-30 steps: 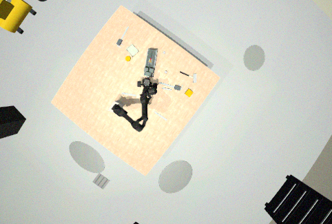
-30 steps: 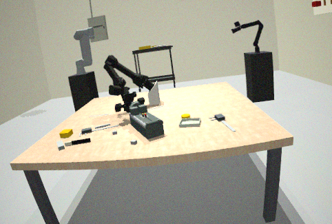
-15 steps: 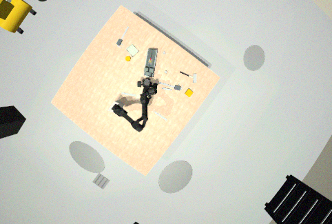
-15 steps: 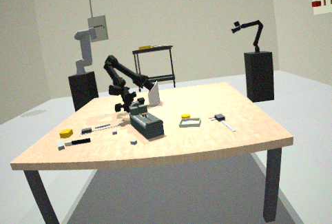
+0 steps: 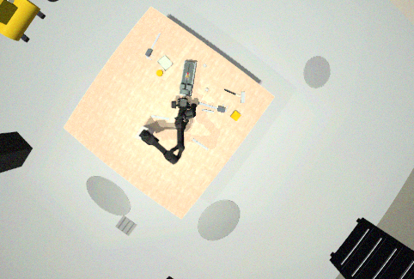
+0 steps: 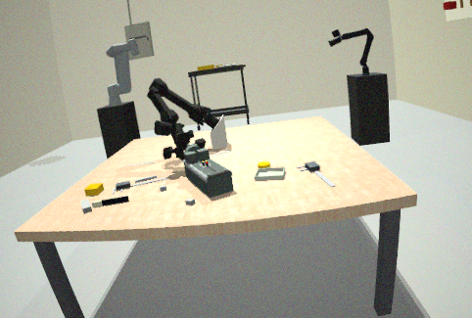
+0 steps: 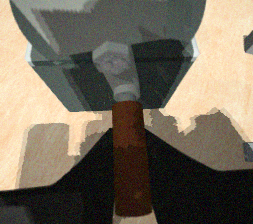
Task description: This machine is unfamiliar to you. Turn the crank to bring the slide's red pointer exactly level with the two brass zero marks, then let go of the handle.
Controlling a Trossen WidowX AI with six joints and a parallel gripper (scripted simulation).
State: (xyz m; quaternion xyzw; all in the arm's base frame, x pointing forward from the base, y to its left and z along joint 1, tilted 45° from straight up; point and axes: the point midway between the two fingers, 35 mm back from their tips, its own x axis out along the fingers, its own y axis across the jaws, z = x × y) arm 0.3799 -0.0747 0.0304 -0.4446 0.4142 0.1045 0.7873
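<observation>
My gripper tip is now 3 cm below the brown crank handle, 1 cm to the left of it and 1 cm past it. From my gripper tip the other things lie so: crank (4 cm above); red pointer (16 cm ahead, 10 cm to the left, 5 cm above); yellow disc (30 cm to the left, 3 cm below, 3 cm ahead).
</observation>
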